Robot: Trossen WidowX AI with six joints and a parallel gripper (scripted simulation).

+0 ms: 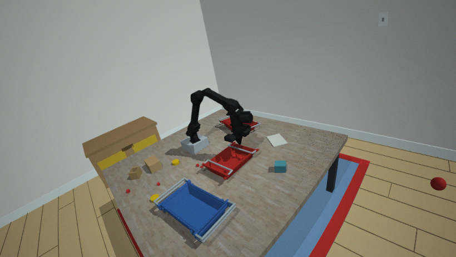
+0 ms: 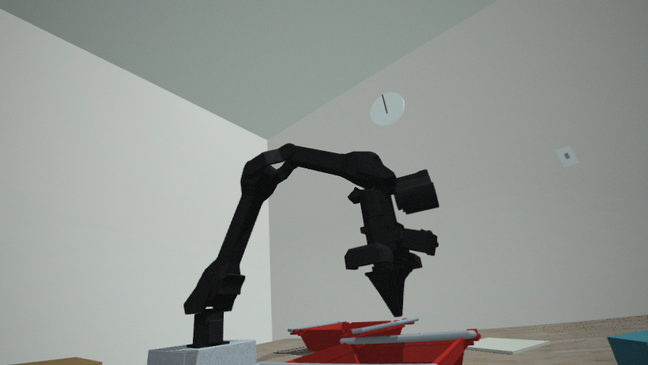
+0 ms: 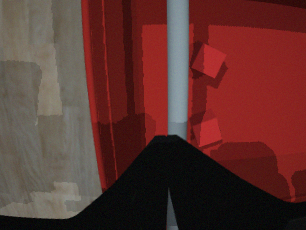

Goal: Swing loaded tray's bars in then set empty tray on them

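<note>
The red tray is 34 cm behind my gripper tip, 24 cm to the left of it and 5 cm below it. Also, from my gripper tip: teal cube (27 cm ahead, 7 cm below, 6 cm to the left); white sheet (28 cm to the left, 9 cm below, 4 cm ahead).
</note>
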